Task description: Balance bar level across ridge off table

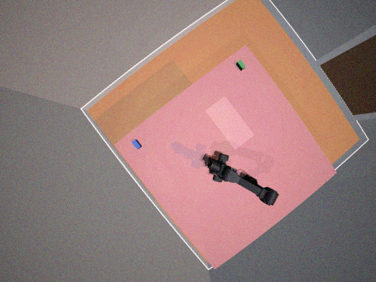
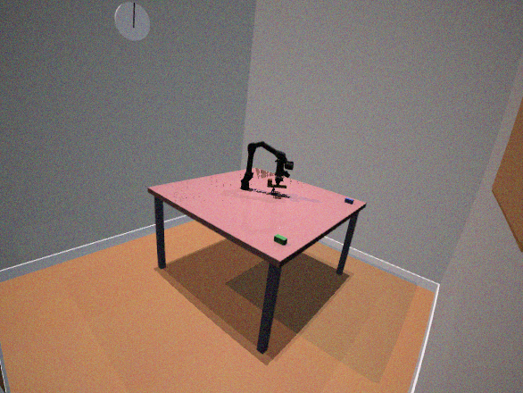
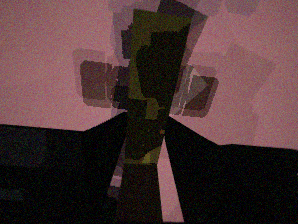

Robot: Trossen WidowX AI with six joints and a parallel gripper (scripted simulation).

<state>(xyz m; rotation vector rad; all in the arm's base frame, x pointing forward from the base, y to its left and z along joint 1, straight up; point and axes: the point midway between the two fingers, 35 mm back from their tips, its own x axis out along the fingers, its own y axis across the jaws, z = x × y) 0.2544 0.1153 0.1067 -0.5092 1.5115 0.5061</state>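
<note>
Right now the dark ridge is 20 mm behind my gripper tip, 20 mm to the right of it and 40 mm below it. The rest, counted from my gripper tip: green block (490 mm ahead, 620 mm to the right, 60 mm below); blue block (490 mm ahead, 380 mm to the left, 60 mm below).
</note>
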